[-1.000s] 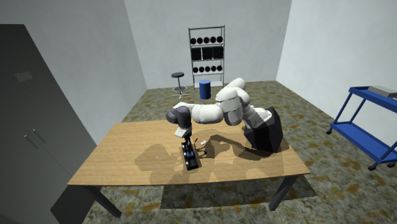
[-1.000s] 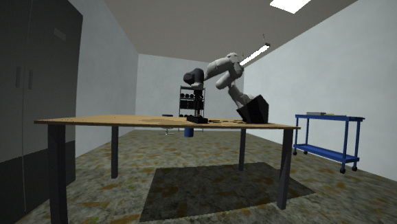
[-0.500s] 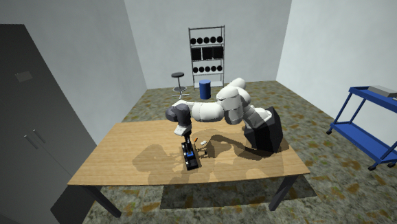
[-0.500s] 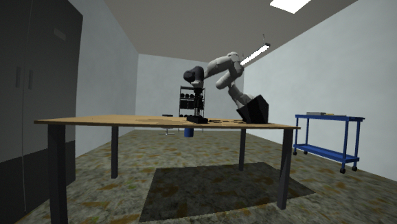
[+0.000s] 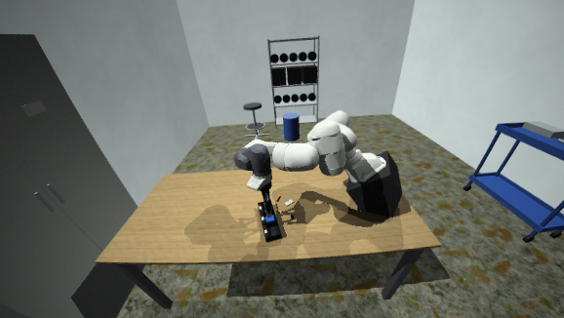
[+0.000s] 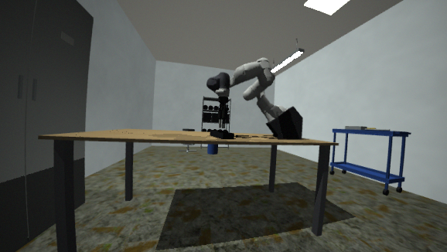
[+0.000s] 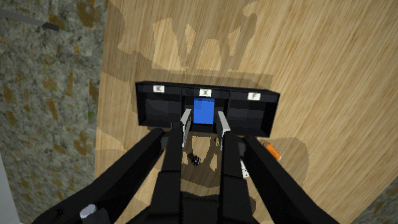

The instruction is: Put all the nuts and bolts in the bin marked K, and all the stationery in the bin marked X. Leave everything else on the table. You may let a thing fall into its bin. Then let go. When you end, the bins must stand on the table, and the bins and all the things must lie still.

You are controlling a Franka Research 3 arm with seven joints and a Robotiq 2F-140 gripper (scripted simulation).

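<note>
My gripper is now 90 mm above the brass bolt, 70 mm to the left of it and 60 mm past it. Round my hand: grey piece: 80 mm below; flat blue block: 80 mm below; black bin row: 80 mm below.
</note>
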